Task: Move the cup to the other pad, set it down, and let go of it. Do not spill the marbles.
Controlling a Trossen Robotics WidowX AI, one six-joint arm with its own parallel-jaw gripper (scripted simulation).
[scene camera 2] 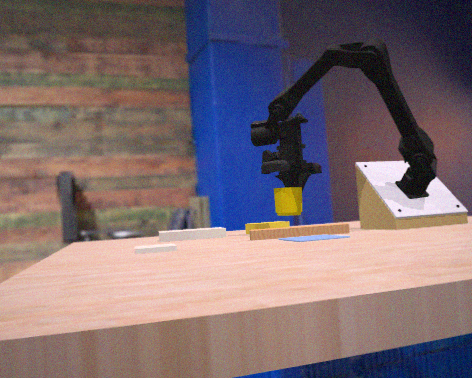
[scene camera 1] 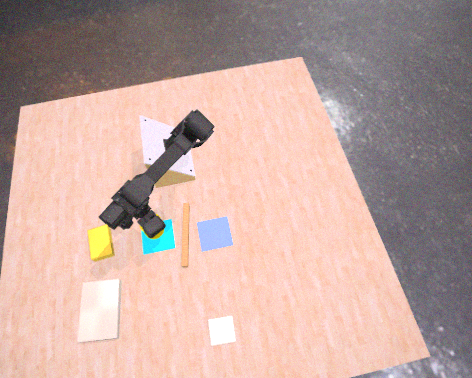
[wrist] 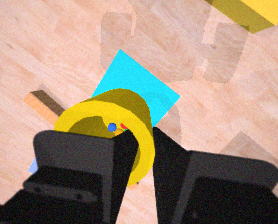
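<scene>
I can find my gripper in scene camera 2 (scene camera 2: pixel 294 201), and my gripper appears as well in scene camera 1 (scene camera 1: pixel 147 221) and in the wrist view (wrist: pixel 146 130). There is a yellow cup (scene camera 2: pixel 288 201), which the wrist view shows too (wrist: pixel 92 116). A light blue pad (scene camera 1: pixel 215 233) is part of what I see. So is a cream slab (scene camera 1: pixel 99 319), visible again in scene camera 2 (scene camera 2: pixel 206 233), though in the wrist view the slab is out of frame.
</scene>
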